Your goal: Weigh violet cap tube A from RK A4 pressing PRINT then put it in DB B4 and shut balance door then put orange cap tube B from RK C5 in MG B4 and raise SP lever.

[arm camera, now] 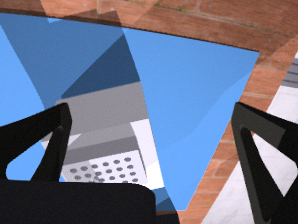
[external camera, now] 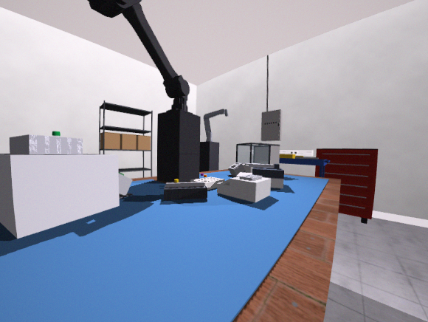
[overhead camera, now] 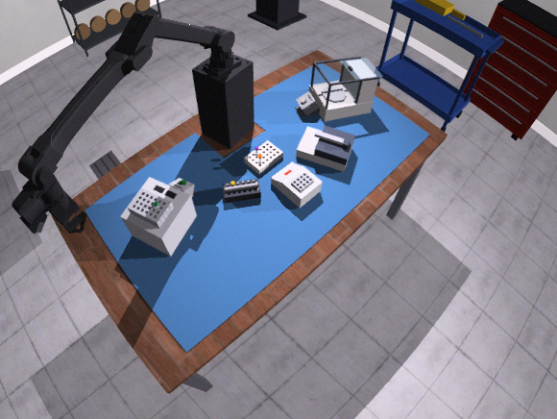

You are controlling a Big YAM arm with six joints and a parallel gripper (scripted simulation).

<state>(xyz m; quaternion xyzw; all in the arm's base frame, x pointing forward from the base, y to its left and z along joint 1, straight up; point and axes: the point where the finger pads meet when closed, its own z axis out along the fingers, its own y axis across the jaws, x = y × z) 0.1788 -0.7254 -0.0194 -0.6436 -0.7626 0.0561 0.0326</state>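
The violet-capped tube is 71 cm to the left of my hand, 30 cm below it and 2 cm ahead of it. Round my hand: magnet block MG (55 cm to the left, 30 cm below, 11 cm ahead); tube rack RK (72 cm to the left, 31 cm below, 5 cm ahead); yellow-capped tube (53 cm to the left, 29 cm below, 8 cm ahead).
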